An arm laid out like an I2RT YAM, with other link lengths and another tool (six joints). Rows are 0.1 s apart.
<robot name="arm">
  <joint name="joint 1" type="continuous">
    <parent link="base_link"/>
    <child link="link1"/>
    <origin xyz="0 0 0.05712"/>
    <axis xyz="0 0 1"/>
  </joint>
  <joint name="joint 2" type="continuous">
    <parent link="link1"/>
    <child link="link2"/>
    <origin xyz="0.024 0.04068 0.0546" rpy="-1.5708 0 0"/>
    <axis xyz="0 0 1"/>
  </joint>
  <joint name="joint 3" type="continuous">
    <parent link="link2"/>
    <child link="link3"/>
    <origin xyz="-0.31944 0 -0.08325" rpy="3.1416 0 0"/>
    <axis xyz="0 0 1"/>
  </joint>
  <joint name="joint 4" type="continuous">
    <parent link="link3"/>
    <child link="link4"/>
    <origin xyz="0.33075 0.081 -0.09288"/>
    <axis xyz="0 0 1"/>
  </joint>
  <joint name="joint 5" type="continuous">
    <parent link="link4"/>
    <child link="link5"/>
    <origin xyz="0.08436 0.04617 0.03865" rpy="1.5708 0 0"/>
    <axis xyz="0 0 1"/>
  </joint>
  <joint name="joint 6" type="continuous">
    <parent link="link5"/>
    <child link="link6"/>
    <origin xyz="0.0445 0 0.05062" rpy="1.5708 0 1.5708"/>
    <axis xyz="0 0 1"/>
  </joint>
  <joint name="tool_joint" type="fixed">
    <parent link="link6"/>
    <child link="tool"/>
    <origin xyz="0.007 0.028 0.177" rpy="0 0.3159 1.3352"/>
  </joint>
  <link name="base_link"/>
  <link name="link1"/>
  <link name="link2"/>
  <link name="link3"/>
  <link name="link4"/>
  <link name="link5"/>
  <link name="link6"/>
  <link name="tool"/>
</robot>
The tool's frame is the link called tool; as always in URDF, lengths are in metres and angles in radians. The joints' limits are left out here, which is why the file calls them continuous.
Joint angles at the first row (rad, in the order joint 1, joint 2, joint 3, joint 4, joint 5, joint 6):
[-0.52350 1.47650 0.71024 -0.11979 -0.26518 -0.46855]
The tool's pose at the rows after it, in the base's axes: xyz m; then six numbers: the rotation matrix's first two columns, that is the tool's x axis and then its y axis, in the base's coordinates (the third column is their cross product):
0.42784 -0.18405 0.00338 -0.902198 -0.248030 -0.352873 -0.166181 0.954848 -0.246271
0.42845 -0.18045 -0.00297 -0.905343 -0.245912 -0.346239 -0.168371 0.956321 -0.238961
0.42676 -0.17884 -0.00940 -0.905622 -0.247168 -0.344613 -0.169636 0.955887 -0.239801
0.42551 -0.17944 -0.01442 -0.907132 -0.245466 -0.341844 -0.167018 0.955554 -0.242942
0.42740 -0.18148 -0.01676 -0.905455 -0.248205 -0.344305 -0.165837 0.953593 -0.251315
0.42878 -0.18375 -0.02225 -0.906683 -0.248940 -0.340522 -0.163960 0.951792 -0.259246
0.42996 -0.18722 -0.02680 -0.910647 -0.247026 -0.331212 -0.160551 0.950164 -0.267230
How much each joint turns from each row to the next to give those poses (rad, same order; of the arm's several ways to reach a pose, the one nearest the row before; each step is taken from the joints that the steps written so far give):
[0.00845 0.01836 0.00384 0.01508 0.00609 0.02003]
[0.00956 0.01415 -0.00293 0.00835 0.00531 0.00826]
[0.00234 0.00646 -0.01570 0.02142 0.00220 0.00001]
[0.00011 0.00756 -0.01003 0.01754 0.00538 0.00000]
[-0.00010 0.00991 -0.00312 0.02037 0.00350 -0.00306]
[0.00155 0.01803 -0.00284 0.02290 0.00907 -0.00230]
[0.00133 0.01859 0.00450 0.01157 0.01385 -0.00230]

